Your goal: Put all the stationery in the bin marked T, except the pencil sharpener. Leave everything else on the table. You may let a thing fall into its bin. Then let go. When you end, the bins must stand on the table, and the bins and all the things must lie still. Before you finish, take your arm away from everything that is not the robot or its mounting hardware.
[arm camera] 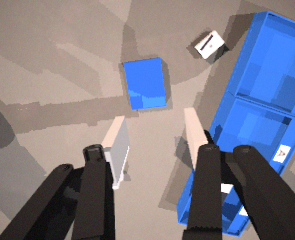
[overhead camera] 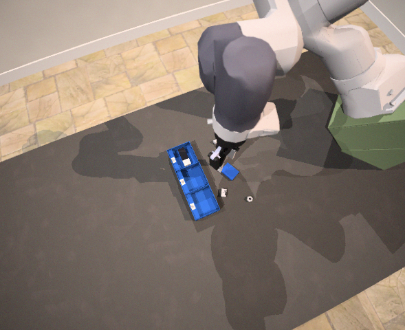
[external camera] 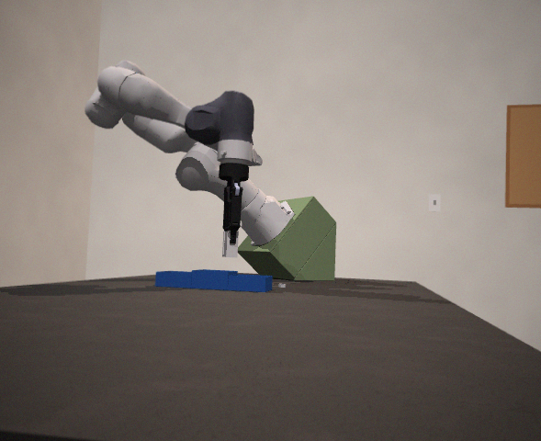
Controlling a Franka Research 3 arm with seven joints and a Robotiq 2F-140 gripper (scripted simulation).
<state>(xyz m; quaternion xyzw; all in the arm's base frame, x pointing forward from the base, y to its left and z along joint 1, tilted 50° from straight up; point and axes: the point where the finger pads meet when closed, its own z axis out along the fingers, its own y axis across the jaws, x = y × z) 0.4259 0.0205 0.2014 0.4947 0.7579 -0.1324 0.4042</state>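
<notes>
My gripper is now 1 cm past the flat blue block, 2 cm to the right of it and 10 cm above it. The rest, counted from my hand: black-and-white block: 8 cm ahead, 10 cm to the right, 9 cm below; then white bolt: 5 cm behind, 10 cm to the right, 10 cm below; then blue bin: 11 cm ahead, 3 cm to the right, 8 cm below.
</notes>
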